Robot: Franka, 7 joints.
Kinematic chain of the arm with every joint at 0, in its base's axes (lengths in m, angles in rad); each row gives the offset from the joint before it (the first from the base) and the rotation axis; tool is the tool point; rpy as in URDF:
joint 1: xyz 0 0 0.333 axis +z
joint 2: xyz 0 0 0 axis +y
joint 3: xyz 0 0 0.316 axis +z
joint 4: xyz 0.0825 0 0 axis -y
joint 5: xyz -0.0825 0 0.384 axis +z
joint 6: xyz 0 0 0 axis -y
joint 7: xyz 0.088 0 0 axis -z
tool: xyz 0 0 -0.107 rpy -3.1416 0 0
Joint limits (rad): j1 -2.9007..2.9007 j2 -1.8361..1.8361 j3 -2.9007..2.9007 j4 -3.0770..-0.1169 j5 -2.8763..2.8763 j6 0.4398..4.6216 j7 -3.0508..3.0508
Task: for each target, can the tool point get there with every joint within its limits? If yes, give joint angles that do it. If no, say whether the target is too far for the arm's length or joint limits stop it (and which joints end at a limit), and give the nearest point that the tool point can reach.
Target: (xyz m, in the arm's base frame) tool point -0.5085 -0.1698 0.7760
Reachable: yes | joints 1.0218 -1.5224 0.8926 -1.6128 -2.0000 1.3479 1.1704
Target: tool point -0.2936 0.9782 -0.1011
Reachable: no: too far | nearest point -0.2270 0.7562 -0.0026 | short by 0.252 m
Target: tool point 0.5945 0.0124 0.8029
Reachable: yes | joints 2.3955 -0.3918 -1.8068 -1.2080 -1.9839 1.3402 1.3587
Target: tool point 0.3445 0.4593 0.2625
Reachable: yes | joints 0.5043 0.8770 0.2655 -1.5402 -1.9639 4.2289 -0.7261
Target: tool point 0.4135 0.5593 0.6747
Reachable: yes | joints -1.2770 -0.7165 1.6803 -1.3229 1.8321 2.2467 -0.2501
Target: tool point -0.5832 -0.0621 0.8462
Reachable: yes | joints -2.0745 1.0422 -2.1628 -1.2821 1.7438 2.1476 -1.5689
